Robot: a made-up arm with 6 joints. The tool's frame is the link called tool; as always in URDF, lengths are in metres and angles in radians. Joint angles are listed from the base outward.
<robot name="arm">
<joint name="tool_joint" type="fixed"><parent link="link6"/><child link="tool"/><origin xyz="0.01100 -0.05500 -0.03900" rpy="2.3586 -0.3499 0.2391"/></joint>
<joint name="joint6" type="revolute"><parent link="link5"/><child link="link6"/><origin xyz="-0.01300 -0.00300 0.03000"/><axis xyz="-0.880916 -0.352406 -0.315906"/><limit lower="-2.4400" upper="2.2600"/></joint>
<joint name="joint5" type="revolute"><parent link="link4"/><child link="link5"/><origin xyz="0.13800 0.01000 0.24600"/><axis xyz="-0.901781 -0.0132 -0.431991"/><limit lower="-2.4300" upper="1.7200"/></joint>
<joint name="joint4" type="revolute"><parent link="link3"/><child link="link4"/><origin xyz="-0.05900 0.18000 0.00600"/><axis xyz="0 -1 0"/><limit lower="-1.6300" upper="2.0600"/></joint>
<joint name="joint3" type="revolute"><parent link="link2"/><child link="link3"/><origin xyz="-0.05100 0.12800 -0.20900"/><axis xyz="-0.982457 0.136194 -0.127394"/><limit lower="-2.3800" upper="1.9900"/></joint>
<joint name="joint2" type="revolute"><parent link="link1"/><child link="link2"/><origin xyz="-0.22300 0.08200 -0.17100"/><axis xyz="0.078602 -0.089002 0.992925"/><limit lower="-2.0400" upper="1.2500"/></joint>
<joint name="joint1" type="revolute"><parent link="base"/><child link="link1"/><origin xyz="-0.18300 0.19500 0.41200"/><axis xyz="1 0 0"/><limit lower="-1.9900" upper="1.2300"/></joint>
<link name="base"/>
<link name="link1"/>
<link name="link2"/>
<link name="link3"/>
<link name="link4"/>
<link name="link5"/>
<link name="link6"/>
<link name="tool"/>
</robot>
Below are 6 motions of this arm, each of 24 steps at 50 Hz.
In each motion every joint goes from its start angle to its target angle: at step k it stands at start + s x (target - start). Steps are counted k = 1, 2, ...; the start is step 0. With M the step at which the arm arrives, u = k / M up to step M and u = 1 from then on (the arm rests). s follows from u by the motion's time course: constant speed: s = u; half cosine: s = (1 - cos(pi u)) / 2; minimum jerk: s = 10 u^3 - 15 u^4 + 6 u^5.
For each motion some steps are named. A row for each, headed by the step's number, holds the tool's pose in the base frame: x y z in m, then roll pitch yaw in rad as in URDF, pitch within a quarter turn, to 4 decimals.
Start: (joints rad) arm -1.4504 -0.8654 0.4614 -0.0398 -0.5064 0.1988
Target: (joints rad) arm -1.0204 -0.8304 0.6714 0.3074 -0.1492 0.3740
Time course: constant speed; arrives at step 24
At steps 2, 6, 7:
2: -0.1170 -0.0378 0.1181 0.5835 -0.4925 0.1323
6: -0.1188 -0.0072 0.0868 0.5230 -0.4647 0.1210
7: -0.1193 0.0008 0.0792 0.5079 -0.4575 0.1186

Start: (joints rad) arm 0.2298 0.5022 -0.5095 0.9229 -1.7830 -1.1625
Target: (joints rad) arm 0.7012 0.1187 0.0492 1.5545 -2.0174 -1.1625
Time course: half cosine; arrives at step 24
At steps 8, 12, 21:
8: -0.7752 0.4146 0.3579 1.4402 -0.8117 -1.9327
12: -0.7980 0.5013 0.3793 1.5624 -0.7238 -2.1891
21: -0.7987 0.6566 0.4426 1.7283 -0.6019 -2.5755

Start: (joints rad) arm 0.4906 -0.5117 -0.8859 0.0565 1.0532 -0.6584
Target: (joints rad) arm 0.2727 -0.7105 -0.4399 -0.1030 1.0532 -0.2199
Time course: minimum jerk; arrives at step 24
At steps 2, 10, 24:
2: -0.4261 0.3578 0.3918 -2.9982 0.0551 -0.6685
10: -0.3848 0.3757 0.4002 2.9033 0.0375 -0.6710
24: -0.2900 0.4089 0.3853 2.1819 0.0441 -0.6902

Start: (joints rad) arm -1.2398 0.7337 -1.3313 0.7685 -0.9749 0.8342
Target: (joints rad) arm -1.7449 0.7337 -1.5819 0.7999 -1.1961 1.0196
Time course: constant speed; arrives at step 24
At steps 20, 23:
20: -0.4453 -0.0920 0.5655 2.7300 -0.8053 0.2887
23: -0.4425 -0.0901 0.5857 2.6917 -0.7994 0.2953

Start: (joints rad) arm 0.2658 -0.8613 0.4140 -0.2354 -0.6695 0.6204
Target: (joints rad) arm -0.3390 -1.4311 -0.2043 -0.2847 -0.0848 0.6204
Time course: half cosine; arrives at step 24
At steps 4, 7, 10, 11, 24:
4: -0.1178 0.4366 0.1827 2.1653 -0.0023 -0.6186
7: -0.1193 0.3916 0.1783 2.0883 -0.0450 -0.6913
10: -0.1260 0.3324 0.1806 1.9942 -0.1183 -0.7861
11: -0.1298 0.3117 0.1836 1.9630 -0.1491 -0.8196
24: -0.1922 0.1692 0.2474 1.7766 -0.4914 -1.0929

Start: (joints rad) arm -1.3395 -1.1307 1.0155 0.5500 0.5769 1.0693
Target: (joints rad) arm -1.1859 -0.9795 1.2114 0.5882 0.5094 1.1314
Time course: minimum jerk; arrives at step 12
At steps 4, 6, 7, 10, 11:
4: -0.0247 -0.0827 -0.1034 -1.7353 -0.3648 -0.1113
6: -0.0408 -0.0714 -0.1380 -1.7174 -0.2965 -0.1497
7: -0.0501 -0.0645 -0.1559 -1.7098 -0.2597 -0.1674
10: -0.0702 -0.0486 -0.1910 -1.6982 -0.1839 -0.1986
11: -0.0723 -0.0470 -0.1943 -1.6973 -0.1765 -0.2013

